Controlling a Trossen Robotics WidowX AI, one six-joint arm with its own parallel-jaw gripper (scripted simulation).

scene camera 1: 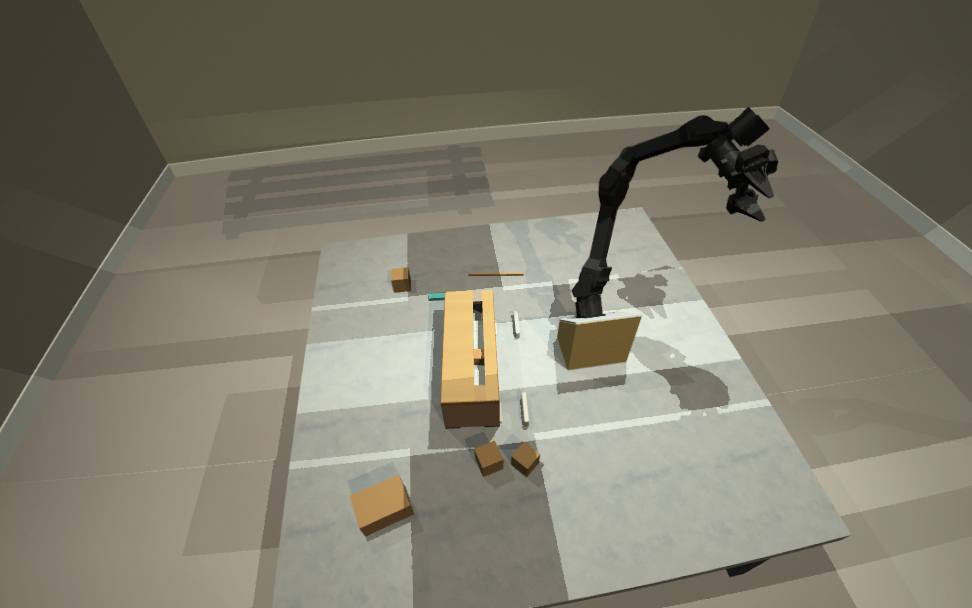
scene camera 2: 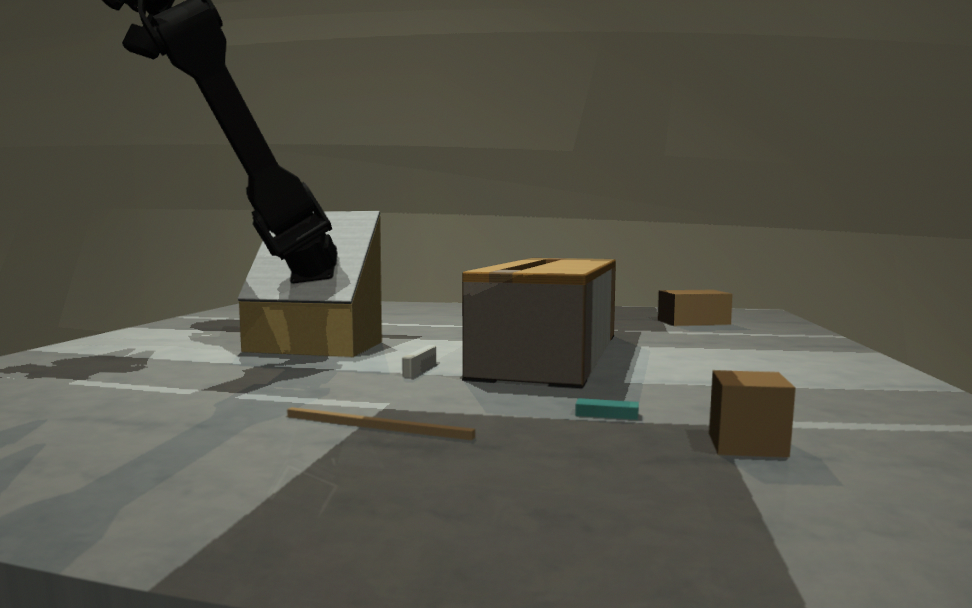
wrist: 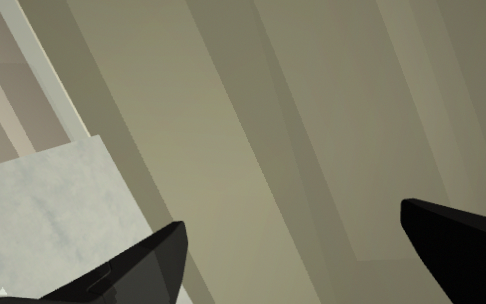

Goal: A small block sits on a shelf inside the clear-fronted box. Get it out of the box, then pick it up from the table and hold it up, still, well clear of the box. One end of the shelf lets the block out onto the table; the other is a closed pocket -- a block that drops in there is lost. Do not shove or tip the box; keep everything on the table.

Labels:
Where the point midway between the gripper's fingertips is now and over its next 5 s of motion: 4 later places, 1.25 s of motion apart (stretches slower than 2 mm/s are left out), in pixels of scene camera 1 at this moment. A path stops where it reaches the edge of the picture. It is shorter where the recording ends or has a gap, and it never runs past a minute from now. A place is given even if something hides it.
My gripper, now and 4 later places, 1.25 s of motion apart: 767,209; 543,342; 499,360; 498,364; 497,345

